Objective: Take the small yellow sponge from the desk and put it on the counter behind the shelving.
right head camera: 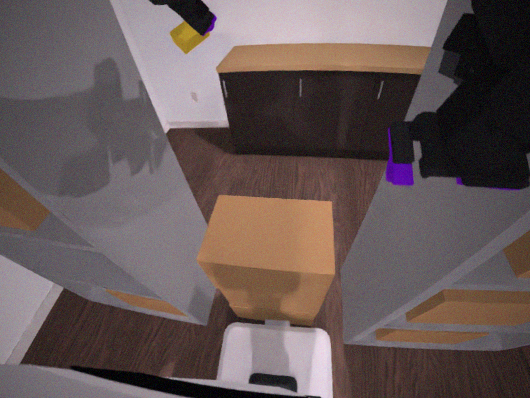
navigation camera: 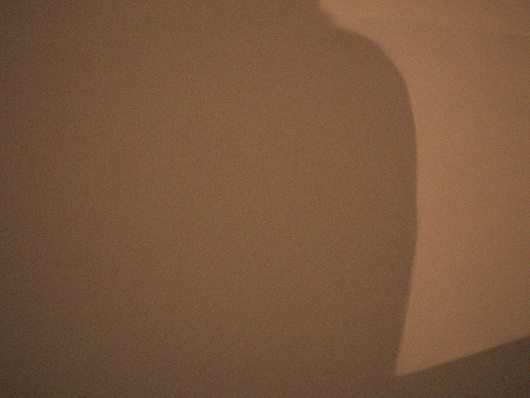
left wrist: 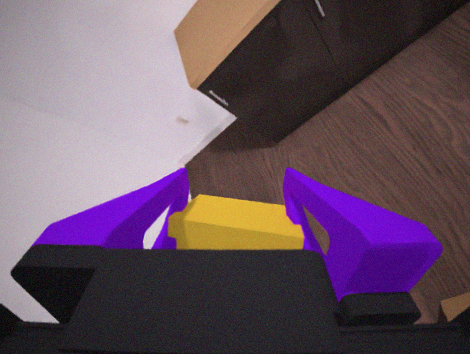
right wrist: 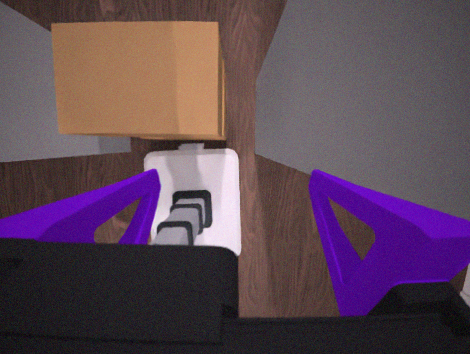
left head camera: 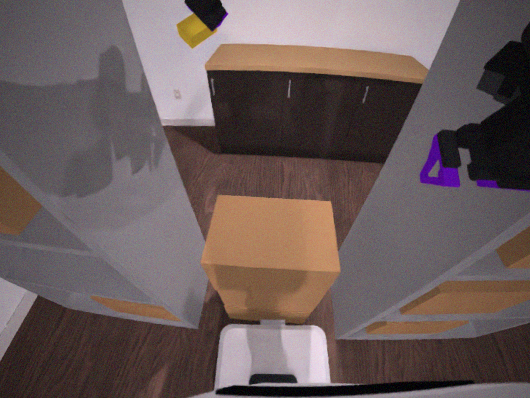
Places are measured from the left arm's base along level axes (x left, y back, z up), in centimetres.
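Pixels of known places: left gripper, fingertip midpoint: (right head camera: pixel 205 22) (left wrist: pixel 236 177) (left head camera: pixel 213 18); right gripper, fingertip midpoint: (right head camera: pixel 422 177) (right wrist: pixel 234 178) (left head camera: pixel 450 180).
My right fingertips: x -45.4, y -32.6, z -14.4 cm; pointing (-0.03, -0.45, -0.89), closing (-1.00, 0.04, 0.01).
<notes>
Behind a point stands the place of what it marks.
The small yellow sponge (left head camera: pixel 190 31) @(x 5.2, y -85.1, z -7.3 cm) (right head camera: pixel 185 37) @(x 4.3, y -85.3, z -7.3 cm) (left wrist: pixel 232 217) @(x 0.6, y -91.8, z -4.6 cm) is held up in the air, left of the counter in both head camera views. My left gripper (left wrist: pixel 236 177) @(x 0.1, y -94.3, z -5.4 cm) is shut on it, one purple finger at each end. My right gripper (right wrist: pixel 234 178) @(x -45.4, y -32.6, z -14.4 cm) (left head camera: pixel 465 172) is open and empty, high in front of the right-hand shelving. The counter (left head camera: pixel 315 59) @(x -54.2, y -204.1, z -50.0 cm) (right head camera: pixel 325 57) @(x -52.6, y -201.3, z -50.0 cm) (left wrist: pixel 215 40) @(x 8.0, y -197.1, z -50.0 cm) has a wooden top and dark cabinet doors and stands against the far wall, beyond the shelving (left head camera: pixel 145 190) @(x 20.3, y -55.5, z -43.8 cm) (right head camera: pixel 150 200) @(x 20.3, y -54.9, z -48.1 cm). The desk does not show.
A large cardboard box (left head camera: pixel 275 230) @(x -21.2, y -52.5, z -60.0 cm) (right head camera: pixel 270 230) @(x -20.8, y -52.6, z -60.0 cm) (right wrist: pixel 115 80) @(x -14.9, y -52.8, z -60.0 cm) stands on the floor between the two shelf units, close in front of my white base (left head camera: pixel 305 350) @(x -37.7, y -20.4, z -115.0 cm) (right wrist: pixel 225 200) @(x -40.7, y -4.1, z -115.0 cm). The right-hand shelving (left head camera: pixel 395 200) @(x -61.4, y -57.7, z -48.6 cm) (right head camera: pixel 400 225) @(x -61.0, y -49.6, z -50.7 cm) holds boxes. A brown surface (navigation camera: pixel 200 200) @(x -20.3, y -38.4, z -118.8 cm) fills the navigation view.
</notes>
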